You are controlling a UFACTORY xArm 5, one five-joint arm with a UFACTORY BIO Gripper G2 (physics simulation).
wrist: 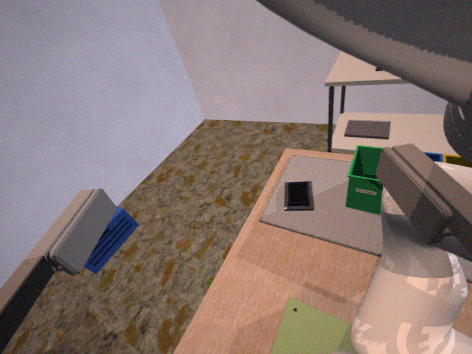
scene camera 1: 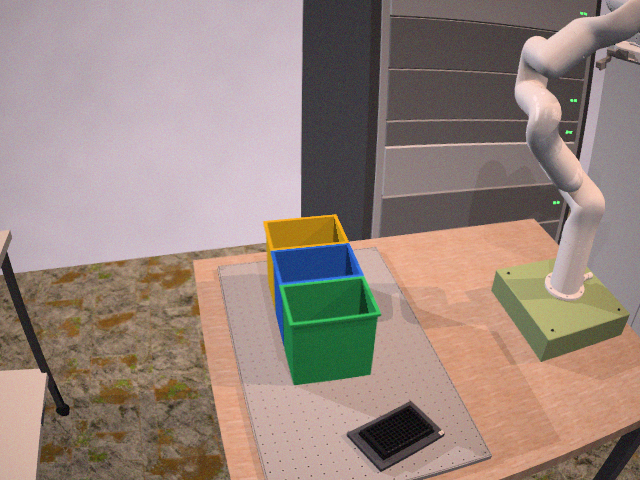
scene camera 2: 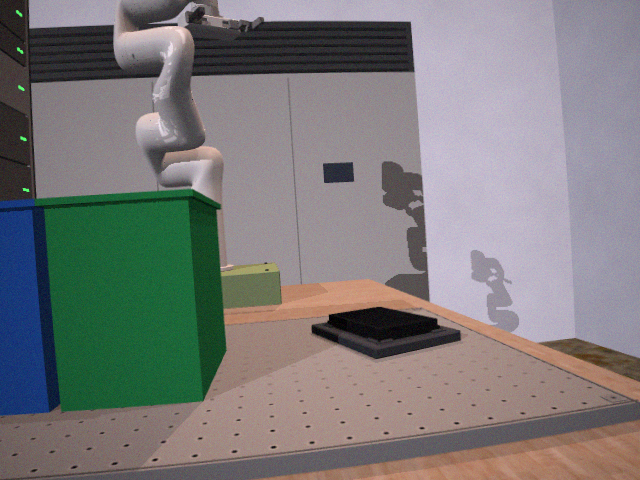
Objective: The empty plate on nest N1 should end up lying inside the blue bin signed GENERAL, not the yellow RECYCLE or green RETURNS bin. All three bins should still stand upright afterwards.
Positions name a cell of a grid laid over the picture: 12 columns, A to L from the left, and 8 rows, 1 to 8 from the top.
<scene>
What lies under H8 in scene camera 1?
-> A black plate.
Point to a green bin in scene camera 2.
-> At C5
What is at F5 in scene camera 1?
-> A blue bin.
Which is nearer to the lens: the yellow bin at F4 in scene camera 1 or the green bin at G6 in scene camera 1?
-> The green bin.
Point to a black plate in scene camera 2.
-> At H6
</scene>
